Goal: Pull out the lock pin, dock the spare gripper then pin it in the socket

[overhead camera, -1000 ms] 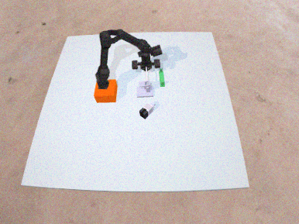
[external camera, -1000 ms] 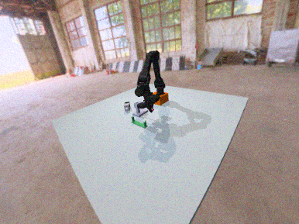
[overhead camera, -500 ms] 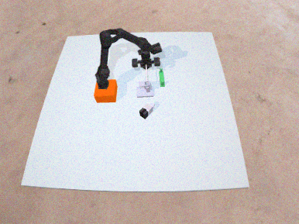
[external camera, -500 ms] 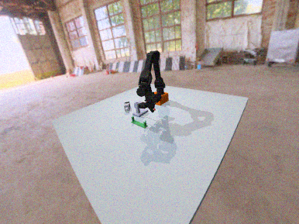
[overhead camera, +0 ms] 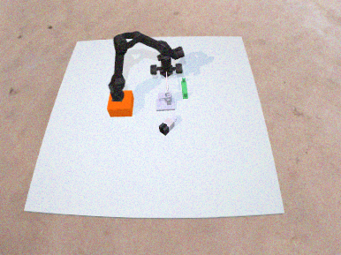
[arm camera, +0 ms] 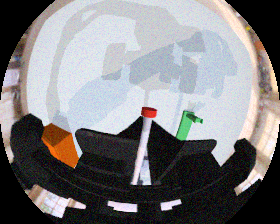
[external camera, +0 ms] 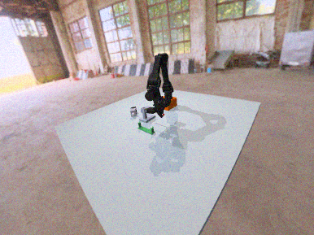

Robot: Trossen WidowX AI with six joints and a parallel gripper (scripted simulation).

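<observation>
My gripper tip is 110 mm short of the green bar, 40 mm to the left of it and 40 mm above it. From my gripper tip the other things lie so: spare gripper: 320 mm to the right, 50 mm ahead, 30 mm below; mount: 170 mm to the right, 20 mm ahead, 10 mm below.
</observation>
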